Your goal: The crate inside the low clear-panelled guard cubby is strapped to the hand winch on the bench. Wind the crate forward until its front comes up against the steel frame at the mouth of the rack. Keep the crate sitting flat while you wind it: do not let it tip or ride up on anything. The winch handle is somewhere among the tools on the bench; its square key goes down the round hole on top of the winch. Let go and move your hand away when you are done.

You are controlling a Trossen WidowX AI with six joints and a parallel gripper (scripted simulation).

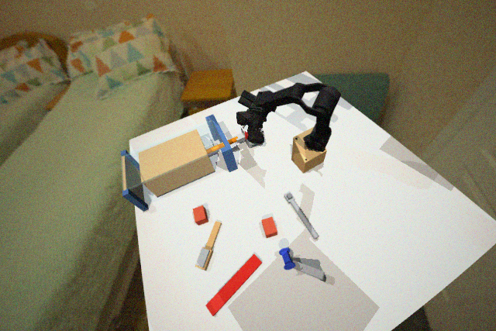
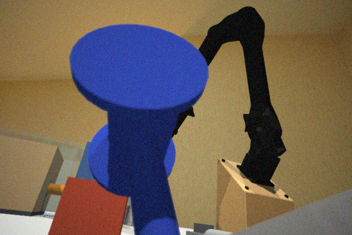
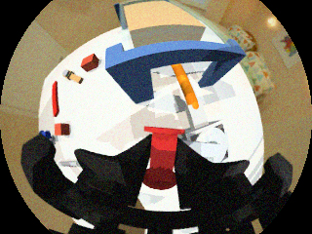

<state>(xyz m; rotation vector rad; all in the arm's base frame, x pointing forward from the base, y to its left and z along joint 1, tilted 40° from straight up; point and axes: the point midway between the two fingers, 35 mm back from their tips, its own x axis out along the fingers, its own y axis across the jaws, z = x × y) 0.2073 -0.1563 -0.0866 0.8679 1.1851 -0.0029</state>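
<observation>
My gripper tip is 30 mm past the grey crank arm, 30 mm to the left of it and 30 mm above it. Round my gripper tip: winch drum (60 mm behind, 80 mm to the right, 100 mm below); then mouth frame (100 mm ahead, 90 mm to the right, 30 mm below); then red grip (10 mm behind, 10 mm to the left).
</observation>
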